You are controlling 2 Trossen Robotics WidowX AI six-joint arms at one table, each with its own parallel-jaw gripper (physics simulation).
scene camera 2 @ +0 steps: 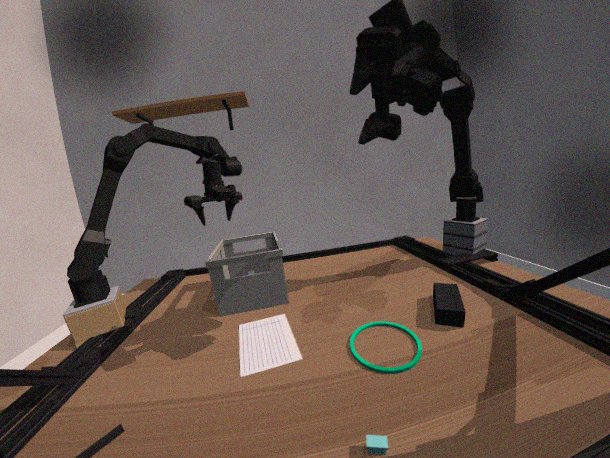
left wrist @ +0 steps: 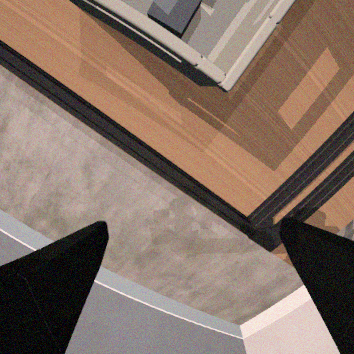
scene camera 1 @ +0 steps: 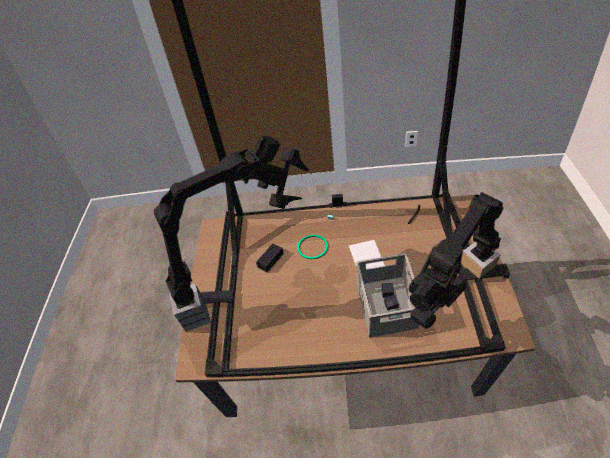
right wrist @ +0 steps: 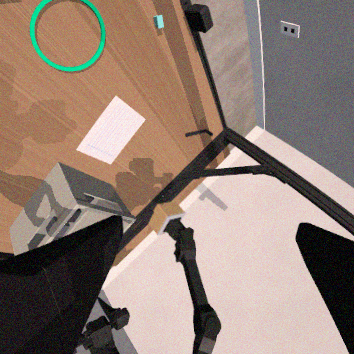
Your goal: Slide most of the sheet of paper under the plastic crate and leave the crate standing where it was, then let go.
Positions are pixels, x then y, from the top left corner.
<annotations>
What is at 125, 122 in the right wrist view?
A white lined sheet of paper.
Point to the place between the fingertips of the left gripper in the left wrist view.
At 194, 228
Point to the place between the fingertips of the right gripper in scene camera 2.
At 357, 120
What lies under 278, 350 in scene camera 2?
A white lined sheet of paper.
</annotations>
